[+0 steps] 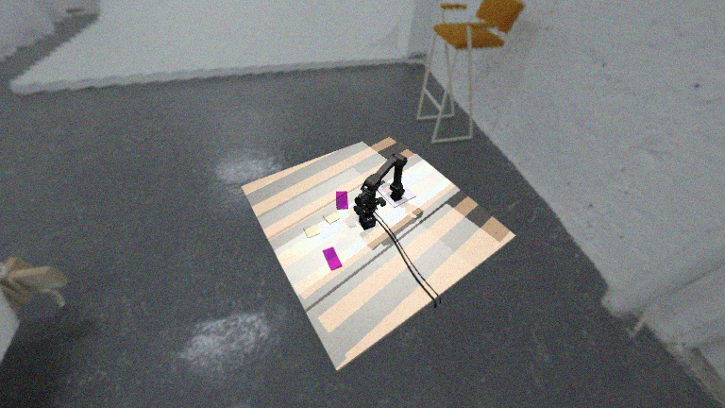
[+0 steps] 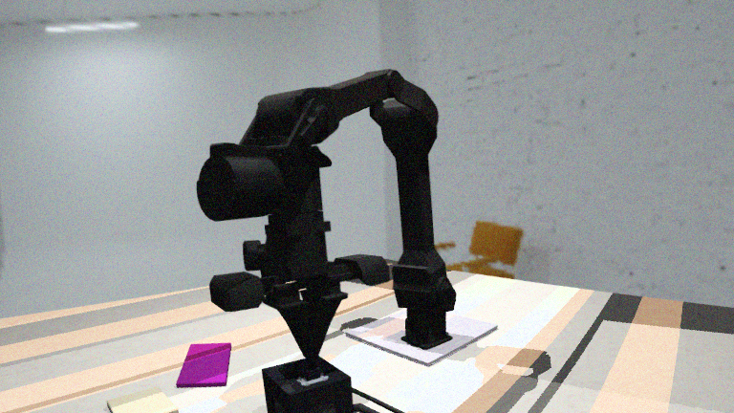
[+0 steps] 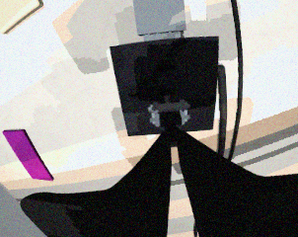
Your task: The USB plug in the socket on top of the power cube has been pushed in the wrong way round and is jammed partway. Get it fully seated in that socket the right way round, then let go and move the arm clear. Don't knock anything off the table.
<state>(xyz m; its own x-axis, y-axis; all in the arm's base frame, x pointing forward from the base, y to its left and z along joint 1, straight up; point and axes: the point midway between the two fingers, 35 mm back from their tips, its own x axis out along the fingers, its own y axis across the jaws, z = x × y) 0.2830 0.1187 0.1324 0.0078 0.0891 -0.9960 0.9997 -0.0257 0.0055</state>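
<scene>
Right now the usb plug is 20 mm below my gripper tip. Round my gripper tip: magenta block 50 mm ahead, 260 mm to the right, 100 mm below; then usb socket 40 mm below.
</scene>
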